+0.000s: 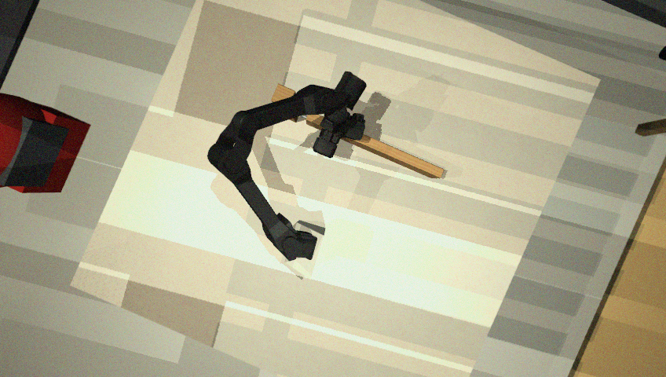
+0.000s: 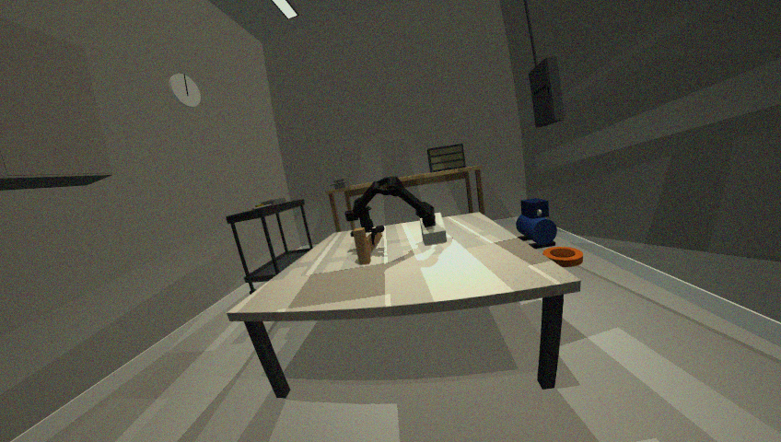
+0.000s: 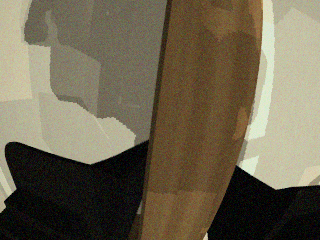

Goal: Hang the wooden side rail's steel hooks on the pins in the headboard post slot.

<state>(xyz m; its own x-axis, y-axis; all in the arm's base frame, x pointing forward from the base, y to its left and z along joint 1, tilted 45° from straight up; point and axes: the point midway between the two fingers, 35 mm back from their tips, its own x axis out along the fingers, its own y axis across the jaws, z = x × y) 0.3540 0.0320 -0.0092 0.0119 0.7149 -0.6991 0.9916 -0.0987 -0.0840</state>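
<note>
Now: the wooden headboard post 3 cm ahead of my gripper tip, 15 cm to the left of it and 4 cm above it.
</note>
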